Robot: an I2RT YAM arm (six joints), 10 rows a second.
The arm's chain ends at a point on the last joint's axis. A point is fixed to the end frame.
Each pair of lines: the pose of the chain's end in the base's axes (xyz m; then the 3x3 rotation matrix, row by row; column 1 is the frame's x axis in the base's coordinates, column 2 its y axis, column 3 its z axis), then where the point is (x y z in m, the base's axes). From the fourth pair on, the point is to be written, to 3 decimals.
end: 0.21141, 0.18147, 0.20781; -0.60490, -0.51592, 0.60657; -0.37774, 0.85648, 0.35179; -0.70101, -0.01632, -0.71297
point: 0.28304 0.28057 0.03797
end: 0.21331, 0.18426, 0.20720; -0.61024, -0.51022, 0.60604; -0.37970, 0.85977, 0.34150; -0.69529, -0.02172, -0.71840
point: 0.28491 0.28140 0.03622
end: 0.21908, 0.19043, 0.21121; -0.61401, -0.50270, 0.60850; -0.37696, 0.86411, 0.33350; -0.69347, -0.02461, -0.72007
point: 0.29141 0.28630 0.03982
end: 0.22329, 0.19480, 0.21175; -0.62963, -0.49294, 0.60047; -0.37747, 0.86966, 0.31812; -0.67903, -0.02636, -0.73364
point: 0.294 0.288 0.038
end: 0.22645, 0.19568, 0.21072; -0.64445, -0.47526, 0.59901; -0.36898, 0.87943, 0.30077; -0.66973, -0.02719, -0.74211
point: 0.297 0.286 0.036
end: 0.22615, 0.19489, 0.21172; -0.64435, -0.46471, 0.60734; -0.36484, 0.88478, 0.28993; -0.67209, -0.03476, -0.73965
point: 0.299 0.284 0.037
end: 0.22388, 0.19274, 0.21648; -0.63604, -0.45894, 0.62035; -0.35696, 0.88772, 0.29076; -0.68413, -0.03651, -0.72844
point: 0.300 0.282 0.043
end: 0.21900, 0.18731, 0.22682; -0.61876, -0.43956, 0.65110; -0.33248, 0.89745, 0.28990; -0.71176, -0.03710, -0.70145
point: 0.303 0.278 0.058
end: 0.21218, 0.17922, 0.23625; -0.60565, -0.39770, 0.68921; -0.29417, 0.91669, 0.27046; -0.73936, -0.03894, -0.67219
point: 0.306 0.268 0.072
